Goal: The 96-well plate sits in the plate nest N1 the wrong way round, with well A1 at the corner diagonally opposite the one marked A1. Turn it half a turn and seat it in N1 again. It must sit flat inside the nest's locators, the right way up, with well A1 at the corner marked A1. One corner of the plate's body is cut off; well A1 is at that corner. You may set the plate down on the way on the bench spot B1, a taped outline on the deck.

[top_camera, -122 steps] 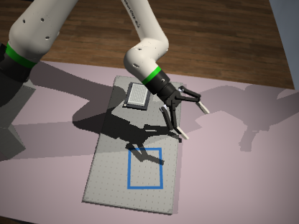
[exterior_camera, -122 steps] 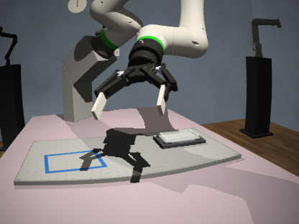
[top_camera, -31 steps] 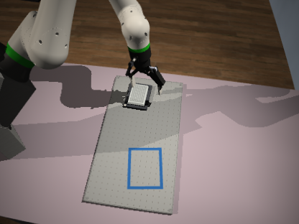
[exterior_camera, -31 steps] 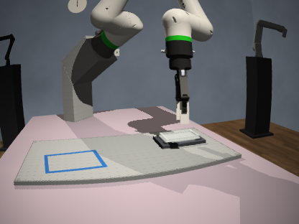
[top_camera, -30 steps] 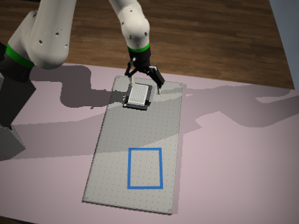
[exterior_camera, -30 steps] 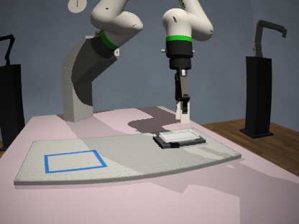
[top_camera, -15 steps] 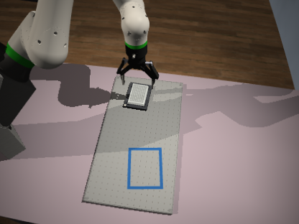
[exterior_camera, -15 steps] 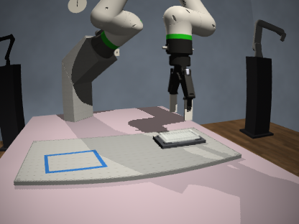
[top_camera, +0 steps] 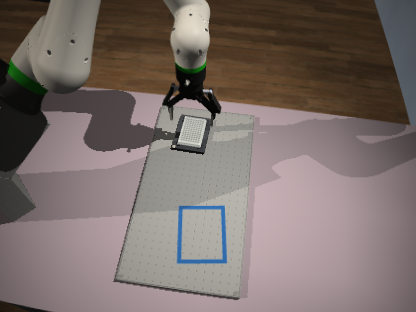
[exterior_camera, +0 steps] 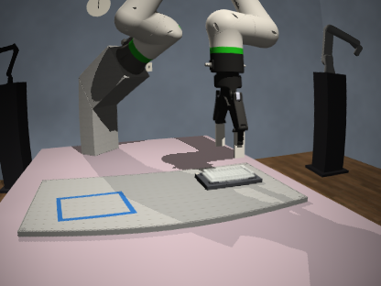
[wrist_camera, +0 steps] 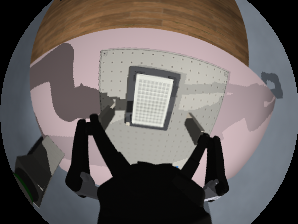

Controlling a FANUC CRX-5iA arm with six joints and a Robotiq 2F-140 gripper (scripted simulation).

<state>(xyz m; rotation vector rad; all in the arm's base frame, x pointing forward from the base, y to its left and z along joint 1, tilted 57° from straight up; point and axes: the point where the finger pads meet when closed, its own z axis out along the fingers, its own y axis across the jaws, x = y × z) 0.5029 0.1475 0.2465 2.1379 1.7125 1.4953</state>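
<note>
Right now the white 96-well plate is 8 cm below my hand. From my hand the other things lie so: dark plate nest N1 (9 cm below).
</note>
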